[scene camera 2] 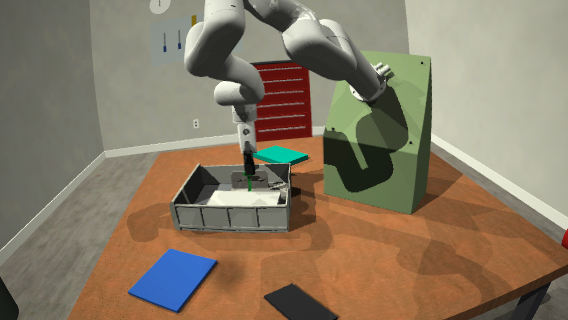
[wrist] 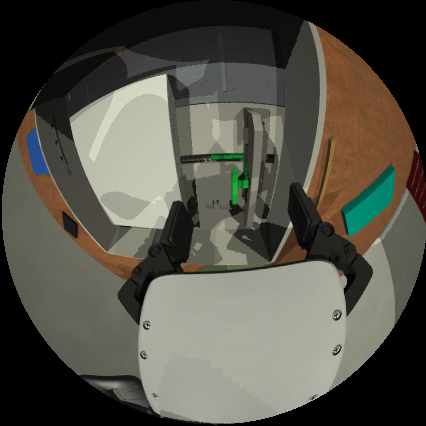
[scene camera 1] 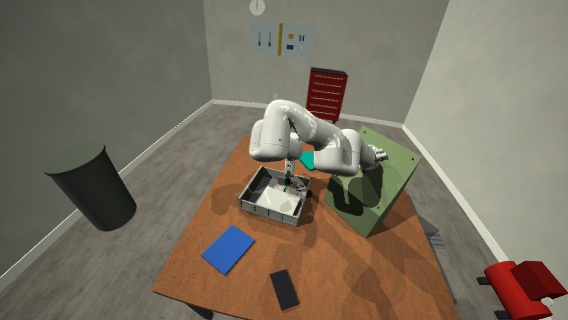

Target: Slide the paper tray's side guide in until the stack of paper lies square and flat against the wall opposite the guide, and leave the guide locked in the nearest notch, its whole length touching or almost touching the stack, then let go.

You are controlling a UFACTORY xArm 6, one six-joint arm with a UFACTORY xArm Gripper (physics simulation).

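Frame: origin at the arm's base, x back, y right, z up, level; metres.
Seen in the pictures: gripper, between the fingertips: point(scene camera 2: 249, 169) point(wrist: 237, 203) point(scene camera 1: 288, 179); arm's base, origin of its link: point(scene camera 2: 368, 84) point(scene camera 1: 368, 157).
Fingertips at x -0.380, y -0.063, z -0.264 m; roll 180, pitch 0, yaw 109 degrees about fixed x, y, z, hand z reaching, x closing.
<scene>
Pixels of each thing's top centre, then the offset from my fingertips to it.
- grey tray, centre of its top: point(wrist: 116, 176) point(scene camera 2: 232, 179) point(scene camera 1: 276, 186) dx -0.024, dy -0.096, dz +0.006 m
- white paper stack, centre of its top: point(wrist: 120, 173) point(scene camera 2: 241, 202) point(scene camera 1: 278, 200) dx +0.009, dy -0.136, dz -0.049 m
- upright grey side guide, centre of its top: point(wrist: 243, 190) point(scene camera 2: 248, 171) point(scene camera 1: 287, 179) dx -0.008, dy +0.004, dz -0.008 m
- teal slab, centre of its top: point(wrist: 373, 206) point(scene camera 2: 279, 153) point(scene camera 1: 309, 159) dx +0.018, dy +0.356, dz -0.072 m
- blue slab, centre of its top: point(scene camera 2: 172, 276) point(wrist: 36, 152) point(scene camera 1: 228, 247) dx -0.065, dy -0.490, dz -0.082 m
- black slab, centre of its top: point(scene camera 2: 299, 306) point(wrist: 68, 226) point(scene camera 1: 284, 288) dx +0.242, dy -0.526, dz -0.082 m
The grey tray point(scene camera 1: 270, 212) point(scene camera 2: 217, 217) point(wrist: 322, 100) stands on the table. The white paper stack point(scene camera 1: 280, 199) point(scene camera 2: 245, 198) point(wrist: 135, 160) lies inside, toward the wall opposite the guide; I cannot tell whether it is flush and square there. The upright grey side guide point(scene camera 2: 261, 179) point(wrist: 254, 170) stands near the other wall, with a wide gap between it and the stack. Its green lever point(scene camera 1: 286, 189) point(scene camera 2: 249, 182) point(wrist: 235, 185) faces the stack. My gripper point(scene camera 1: 287, 181) point(scene camera 2: 249, 170) point(wrist: 237, 203) is open and empty, low over the guide's side of the tray. In the wrist view its fingers appear either side of guide and lever.
A green sloped block point(scene camera 1: 395, 175) point(scene camera 2: 380, 170) carries the arm's base, right of the tray. A teal slab point(scene camera 1: 308, 161) point(scene camera 2: 281, 154) point(wrist: 370, 202) lies behind the tray. A blue slab point(scene camera 1: 228, 249) point(scene camera 2: 173, 280) and a black slab point(scene camera 1: 284, 289) point(scene camera 2: 300, 302) lie in front.
</scene>
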